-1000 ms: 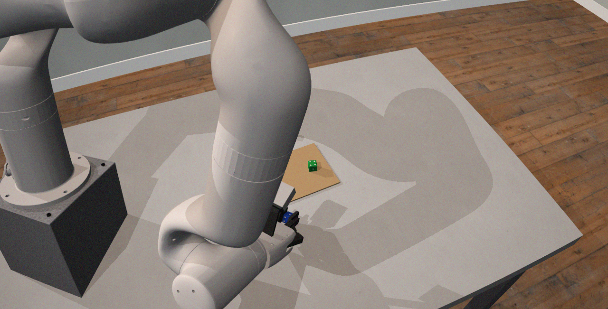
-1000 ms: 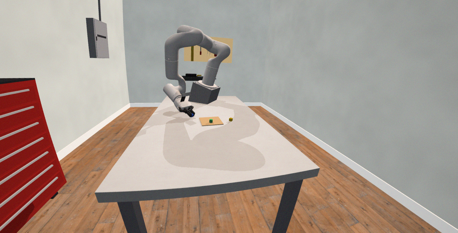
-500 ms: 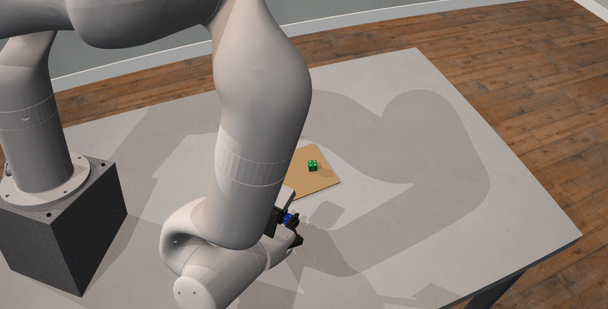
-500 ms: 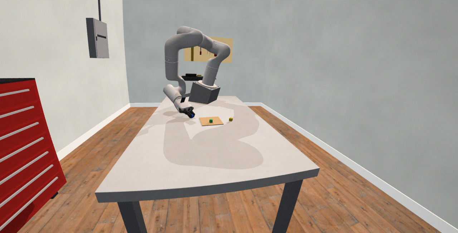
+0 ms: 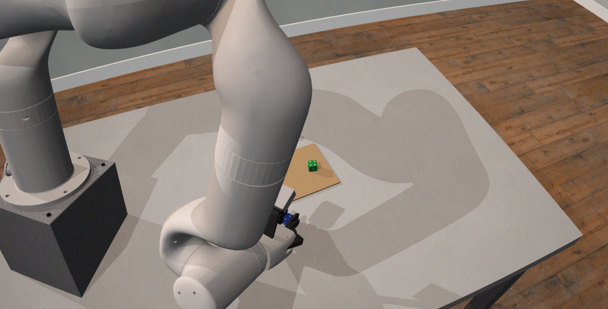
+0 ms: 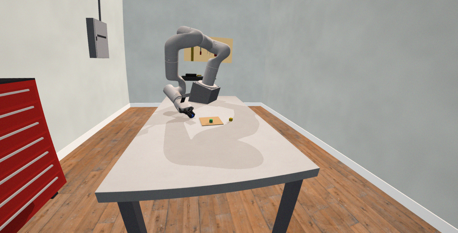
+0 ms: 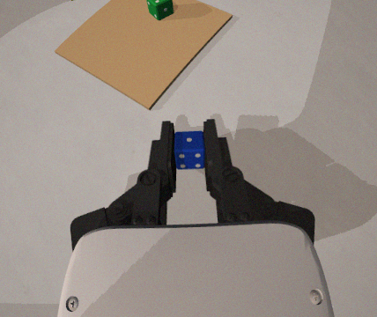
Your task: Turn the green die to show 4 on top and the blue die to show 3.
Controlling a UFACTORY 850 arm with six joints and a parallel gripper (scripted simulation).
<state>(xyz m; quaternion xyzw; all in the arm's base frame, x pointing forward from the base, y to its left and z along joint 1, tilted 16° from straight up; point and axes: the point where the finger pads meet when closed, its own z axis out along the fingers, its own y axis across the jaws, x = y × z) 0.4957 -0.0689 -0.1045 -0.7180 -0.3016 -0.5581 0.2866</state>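
My gripper is now 1 cm to the right of the blue die, 1 cm short of it and 1 cm above it. Also, from my hand: tan mat (14 cm to the left, 6 cm ahead, 2 cm below); yellow die (28 cm to the left, 5 cm ahead, 1 cm below); green die (14 cm to the left, 9 cm ahead, 1 cm below).
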